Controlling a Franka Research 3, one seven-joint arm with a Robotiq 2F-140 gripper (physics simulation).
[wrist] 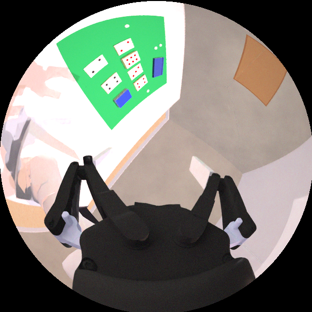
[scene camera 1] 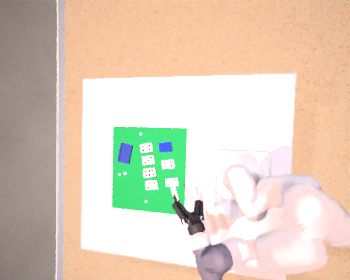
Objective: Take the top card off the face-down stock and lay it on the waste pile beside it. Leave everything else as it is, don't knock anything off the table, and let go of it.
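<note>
The face-down stock is a small blue-backed stack on the green mat. Beside it lies a face-up white card with dark pips, which looks like the waste pile. My gripper is open and empty. In the scene view it hangs at the mat's lower right corner, past another face-up card and away from the stock. In the wrist view the stock lies beyond the left finger. How high the fingers are is hard to tell.
A column of face-up red cards lies beside the stock and waste. A larger dark blue box or stack lies across the mat, near small white discs. The pale arm covers the lower right of the white sheet.
</note>
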